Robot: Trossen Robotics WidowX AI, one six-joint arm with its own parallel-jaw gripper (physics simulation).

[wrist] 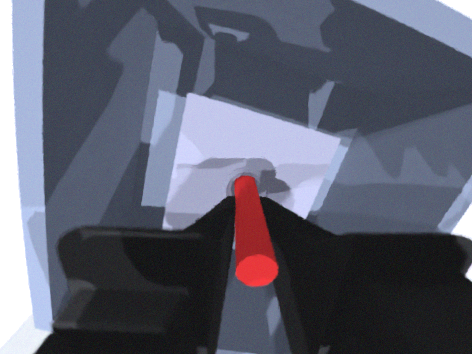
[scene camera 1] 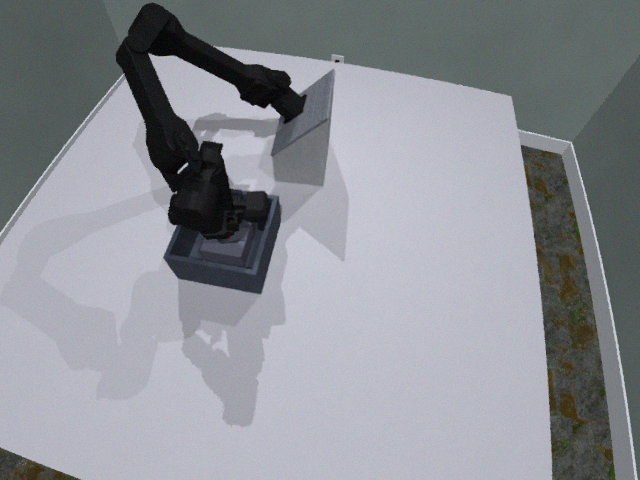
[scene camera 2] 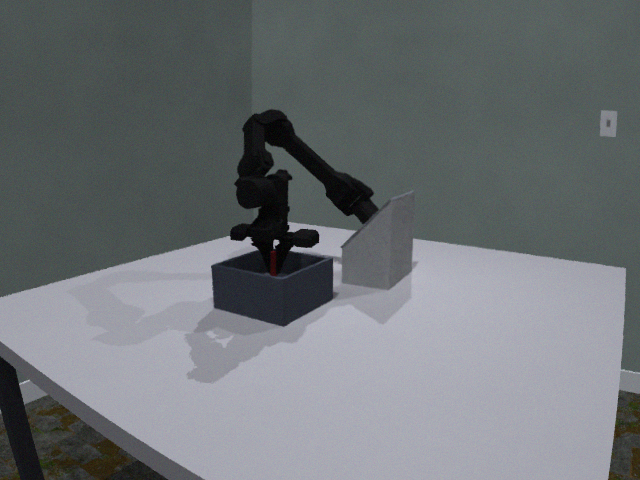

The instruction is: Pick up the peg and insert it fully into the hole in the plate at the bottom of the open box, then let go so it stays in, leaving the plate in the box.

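Places are measured from the arm's base along level axes (x back, y right, z up), in millimetres.
Pixels of known places: gripper, fingertip midpoint: (wrist: 246, 204) (scene camera 2: 274, 273); arm's base, link origin: (scene camera 1: 295, 109) (scene camera 2: 375, 222).
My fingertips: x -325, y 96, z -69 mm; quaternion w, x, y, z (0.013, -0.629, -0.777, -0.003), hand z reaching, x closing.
Note:
For each thing: its middle in the pictures, then the offset to it from my fingertips. Level surfaces: height alone.
- red peg, body centre: (wrist: 248, 208) (scene camera 2: 273, 269) dx -2, dy -1, dz +10 mm
- light plate, body centre: (wrist: 242, 176) (scene camera 1: 228, 241) dx -4, dy -1, dz -35 mm
- open blue-grey box, body centre: (wrist: 244, 184) (scene camera 2: 273, 283) (scene camera 1: 227, 237) dx -4, dy -1, dz -21 mm
- white table, surface height: dz -69 mm
The red peg (scene camera 2: 273, 262) (wrist: 252, 230) is held between the fingers of my gripper (scene camera 2: 273, 266) (wrist: 246, 204), which is shut on it. In scene camera 2 the peg stands about upright, partly below the box rim. In the wrist view its lower end lies over the round hole area of the light plate (scene camera 1: 223, 253) (wrist: 260, 130); whether it has entered the hole cannot be told. The plate lies inside the open blue-grey box (scene camera 1: 219, 277) (scene camera 2: 248, 294) (wrist: 29, 150). In scene camera 1 my gripper is over the box, and the arm hides its fingertips and most of the peg.
A grey wedge-shaped stand (scene camera 1: 299, 162) (scene camera 2: 367, 263) is on the white table (scene camera 1: 413, 310) (scene camera 2: 413, 372) behind the box, at the arm's base. The box walls rise around the fingers on all sides. Shadows of the arm fall across the table and the plate.

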